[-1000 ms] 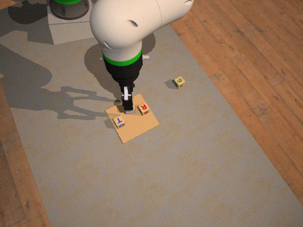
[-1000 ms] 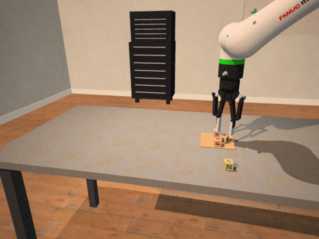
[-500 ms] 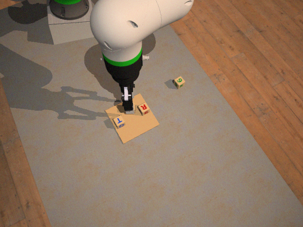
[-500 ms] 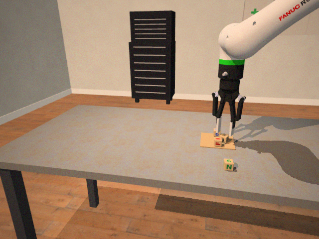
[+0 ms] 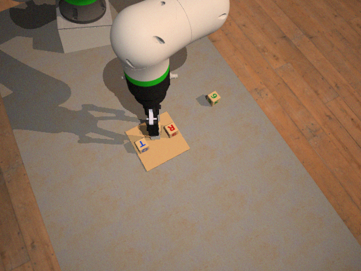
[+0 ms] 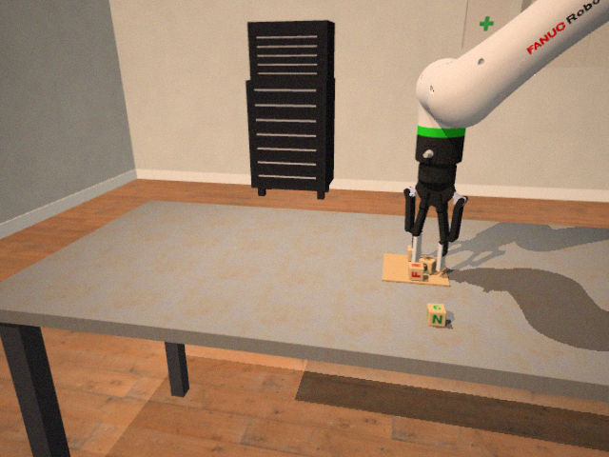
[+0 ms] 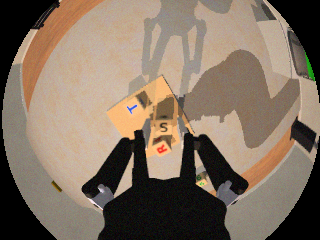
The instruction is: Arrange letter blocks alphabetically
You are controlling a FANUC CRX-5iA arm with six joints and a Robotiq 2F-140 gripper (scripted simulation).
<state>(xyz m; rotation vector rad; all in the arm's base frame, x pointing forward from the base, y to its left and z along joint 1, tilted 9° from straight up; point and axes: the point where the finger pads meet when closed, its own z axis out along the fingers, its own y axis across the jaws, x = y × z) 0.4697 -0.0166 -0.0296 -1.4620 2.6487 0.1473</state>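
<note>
My gripper is now 30 mm above the S block. From my hand the other things lie so: tan mat 30 mm ahead, 10 mm to the right, 50 mm below; then green-marked block 10 mm ahead, 200 mm to the left, 30 mm below.
</note>
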